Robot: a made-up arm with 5 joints.
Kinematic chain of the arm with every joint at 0, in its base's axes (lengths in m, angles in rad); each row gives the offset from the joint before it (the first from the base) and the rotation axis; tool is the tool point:
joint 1: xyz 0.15 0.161 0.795 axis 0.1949 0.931 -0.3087
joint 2: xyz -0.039 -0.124 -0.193 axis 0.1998 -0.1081 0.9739
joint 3: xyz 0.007 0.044 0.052 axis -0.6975 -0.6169 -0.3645
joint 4: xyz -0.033 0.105 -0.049 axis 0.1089 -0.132 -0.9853
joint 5: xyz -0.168 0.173 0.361 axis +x
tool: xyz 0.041 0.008 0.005
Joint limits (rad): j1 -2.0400..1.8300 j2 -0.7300..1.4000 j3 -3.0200..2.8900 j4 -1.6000..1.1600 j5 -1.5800..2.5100
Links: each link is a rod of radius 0.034 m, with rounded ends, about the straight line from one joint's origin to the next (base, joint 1, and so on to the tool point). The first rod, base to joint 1, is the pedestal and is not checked.
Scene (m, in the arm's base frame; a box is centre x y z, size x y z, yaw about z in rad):
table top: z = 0
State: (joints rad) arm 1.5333 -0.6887 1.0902 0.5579 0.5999
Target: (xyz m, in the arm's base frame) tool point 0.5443 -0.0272 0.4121
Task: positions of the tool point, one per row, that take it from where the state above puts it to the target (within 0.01 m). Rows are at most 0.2 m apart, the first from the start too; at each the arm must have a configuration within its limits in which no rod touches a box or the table.
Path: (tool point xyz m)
1: 0.0651 0.4382 0.4085
2: 0.0923 0.3621 0.3274
3: 0.1683 0.2641 0.2680
4: 0.2841 0.1575 0.2540
5: 0.4189 0.0564 0.3010
6: 0.5443 -0.0272 0.4121

